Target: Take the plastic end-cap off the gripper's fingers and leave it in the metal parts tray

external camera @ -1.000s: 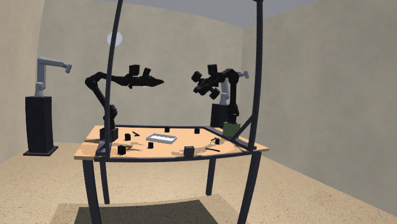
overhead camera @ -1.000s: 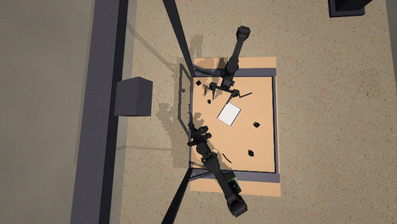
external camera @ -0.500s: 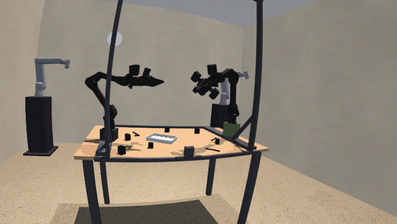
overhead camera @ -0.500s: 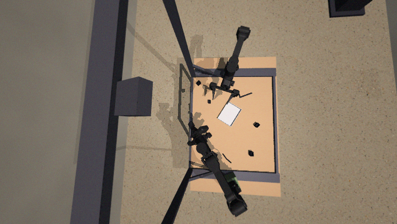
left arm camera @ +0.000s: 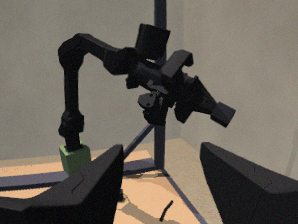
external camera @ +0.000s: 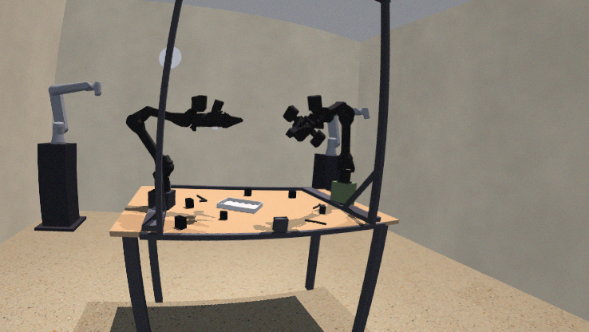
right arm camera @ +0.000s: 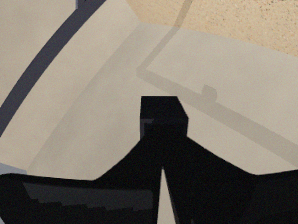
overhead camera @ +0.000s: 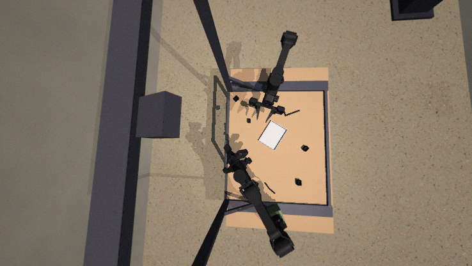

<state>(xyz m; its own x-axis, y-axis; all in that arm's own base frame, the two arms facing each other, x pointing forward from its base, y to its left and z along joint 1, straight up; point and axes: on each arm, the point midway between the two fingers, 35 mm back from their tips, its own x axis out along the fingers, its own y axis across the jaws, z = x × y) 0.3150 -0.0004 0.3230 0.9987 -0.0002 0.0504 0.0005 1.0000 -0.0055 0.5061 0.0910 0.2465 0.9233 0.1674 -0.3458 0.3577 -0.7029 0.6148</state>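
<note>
The plastic end-cap is 190 mm behind my left hand, 180 mm to the right of it and 40 mm below it. From my left hand the other things lie so: metal parts tray 100 mm ahead, 70 mm to the right, 390 mm below.
My right hand is 20 mm past the plastic end-cap, 30 mm to the right of it and 10 mm above it. The rest, counted from my right hand: metal parts tray 280 mm ahead, 130 mm to the left, 360 mm below.
</note>
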